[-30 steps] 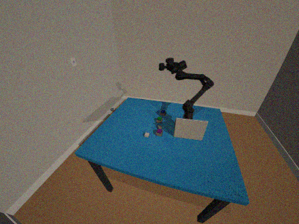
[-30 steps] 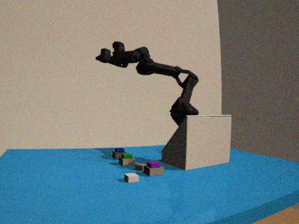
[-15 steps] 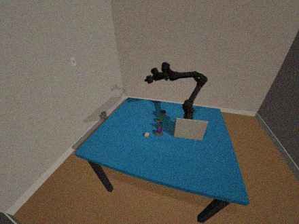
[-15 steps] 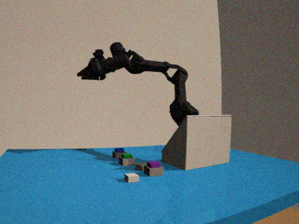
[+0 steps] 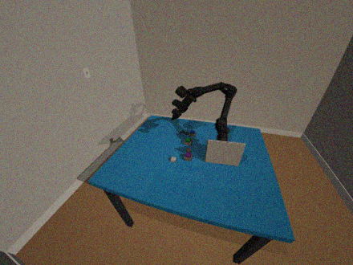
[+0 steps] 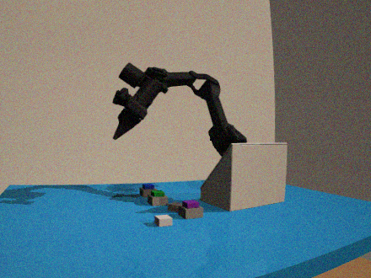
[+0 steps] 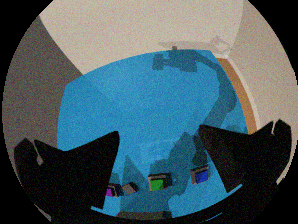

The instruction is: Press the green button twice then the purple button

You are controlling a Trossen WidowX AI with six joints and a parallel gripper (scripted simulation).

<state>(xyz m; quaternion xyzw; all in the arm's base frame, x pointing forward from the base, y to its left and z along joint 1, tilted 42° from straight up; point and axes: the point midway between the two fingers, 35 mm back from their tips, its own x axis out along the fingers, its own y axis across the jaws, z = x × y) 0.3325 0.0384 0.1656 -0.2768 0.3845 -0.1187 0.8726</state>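
Now: gripper tip 16 cm above the green button, 12 cm past it and 2 cm to the right of it. The rest, counted from my gripper tip: small white block (23 cm to the left, 19 cm below, 8 cm behind); then blue button (16 cm below, 12 cm behind, 10 cm to the right); then purple button (18 cm to the left, 17 cm behind, 16 cm below).
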